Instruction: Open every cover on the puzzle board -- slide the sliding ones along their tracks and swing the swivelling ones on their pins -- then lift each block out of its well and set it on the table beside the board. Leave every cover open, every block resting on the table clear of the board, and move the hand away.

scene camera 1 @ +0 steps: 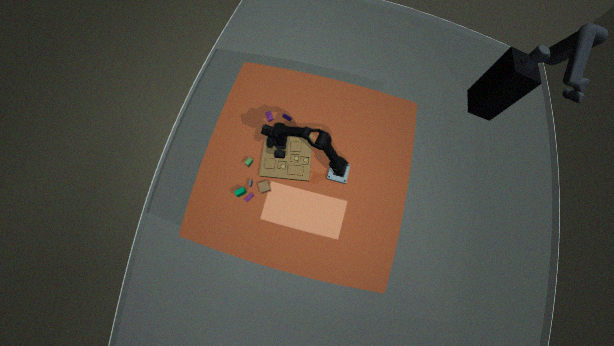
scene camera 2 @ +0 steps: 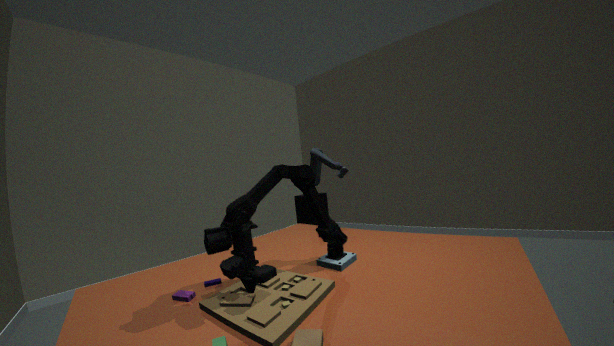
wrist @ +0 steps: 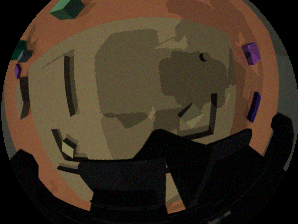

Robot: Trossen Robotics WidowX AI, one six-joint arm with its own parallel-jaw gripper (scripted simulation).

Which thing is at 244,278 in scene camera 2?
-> My gripper.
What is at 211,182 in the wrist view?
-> My gripper.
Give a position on a tan puzzle board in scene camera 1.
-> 306,149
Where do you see a tan puzzle board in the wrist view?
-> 97,54
